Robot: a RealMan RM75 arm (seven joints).
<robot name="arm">
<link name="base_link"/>
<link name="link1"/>
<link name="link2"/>
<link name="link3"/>
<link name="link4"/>
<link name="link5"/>
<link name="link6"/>
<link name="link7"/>
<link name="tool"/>
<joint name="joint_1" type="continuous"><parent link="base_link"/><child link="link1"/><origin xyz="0.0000 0.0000 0.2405"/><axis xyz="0 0 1"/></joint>
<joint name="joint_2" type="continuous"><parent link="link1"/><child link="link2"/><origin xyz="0.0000 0.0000 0.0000"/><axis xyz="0 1 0"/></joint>
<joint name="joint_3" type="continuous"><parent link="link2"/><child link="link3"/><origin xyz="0.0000 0.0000 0.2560"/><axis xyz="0 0 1"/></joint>
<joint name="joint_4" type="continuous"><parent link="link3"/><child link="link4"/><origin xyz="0.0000 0.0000 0.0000"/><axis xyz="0 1 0"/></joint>
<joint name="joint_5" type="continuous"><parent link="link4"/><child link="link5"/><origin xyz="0.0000 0.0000 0.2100"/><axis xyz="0 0 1"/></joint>
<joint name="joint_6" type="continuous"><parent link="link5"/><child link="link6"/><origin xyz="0.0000 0.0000 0.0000"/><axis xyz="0 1 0"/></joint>
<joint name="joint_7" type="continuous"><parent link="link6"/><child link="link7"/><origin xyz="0.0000 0.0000 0.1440"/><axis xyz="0 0 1"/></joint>
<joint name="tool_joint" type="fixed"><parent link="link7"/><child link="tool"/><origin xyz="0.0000 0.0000 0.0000"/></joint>
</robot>
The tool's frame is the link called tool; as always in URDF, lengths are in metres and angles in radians. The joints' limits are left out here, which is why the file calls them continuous.
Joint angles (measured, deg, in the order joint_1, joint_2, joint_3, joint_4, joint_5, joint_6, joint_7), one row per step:
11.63, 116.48, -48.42, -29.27, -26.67, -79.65, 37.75
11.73, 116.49, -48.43, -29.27, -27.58, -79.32, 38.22
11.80, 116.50, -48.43, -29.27, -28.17, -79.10, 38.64
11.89, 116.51, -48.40, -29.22, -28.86, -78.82, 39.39
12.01, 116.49, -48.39, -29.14, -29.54, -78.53, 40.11
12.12, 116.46, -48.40, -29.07, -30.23, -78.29, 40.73
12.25, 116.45, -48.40, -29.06, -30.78, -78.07, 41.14
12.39, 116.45, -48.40, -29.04, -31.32, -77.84, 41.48
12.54, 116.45, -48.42, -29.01, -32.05, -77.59, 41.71
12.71, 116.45, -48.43, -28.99, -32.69, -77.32, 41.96
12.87, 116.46, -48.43, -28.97, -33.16, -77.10, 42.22
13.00, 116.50, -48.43, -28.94, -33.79, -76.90, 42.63
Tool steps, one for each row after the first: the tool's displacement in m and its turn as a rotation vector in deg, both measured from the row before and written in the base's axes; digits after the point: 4 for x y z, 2 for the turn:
-0.0004, 0.0015, -0.0023, -1.01, 0.01, 0.04
-0.0003, 0.0010, -0.0015, -0.69, 0.11, 0.05
-0.0001, 0.0011, -0.0018, -0.89, 0.40, 0.08
-0.0001, 0.0013, -0.0018, -0.90, 0.37, 0.07
-0.0002, 0.0012, -0.0018, -0.87, 0.24, 0.08
-0.0004, 0.0013, -0.0013, -0.64, 0.11, 0.08
-0.0005, 0.0013, -0.0014, -0.62, 0.07, 0.05
-0.0006, 0.0014, -0.0020, -0.77, -0.14, 0.03
-0.0006, 0.0015, -0.0017, -0.69, -0.07, 0.03
-0.0005, 0.0013, -0.0013, -0.53, 0.03, 0.04
-0.0005, 0.0011, -0.0019, -0.72, 0.11, 0.07

